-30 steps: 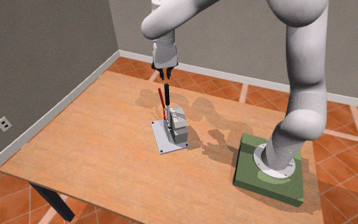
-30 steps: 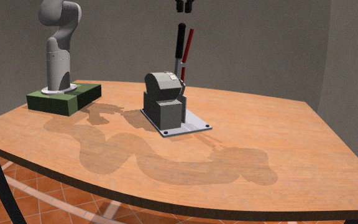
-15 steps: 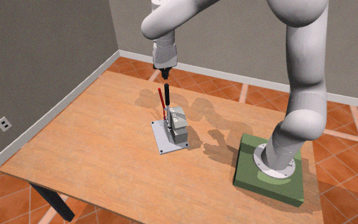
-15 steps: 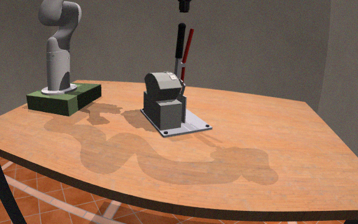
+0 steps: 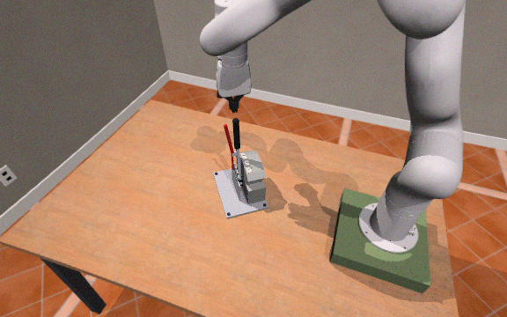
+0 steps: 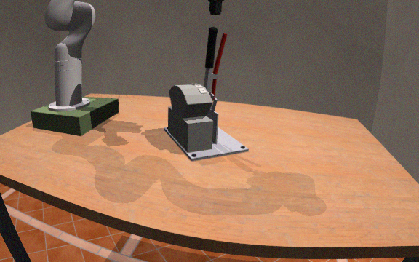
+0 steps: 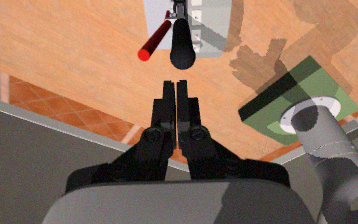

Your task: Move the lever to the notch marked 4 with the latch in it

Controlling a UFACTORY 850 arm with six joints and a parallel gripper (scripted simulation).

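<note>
The red bar lies 200 mm below my hand and 20 mm to the left of it.
</note>
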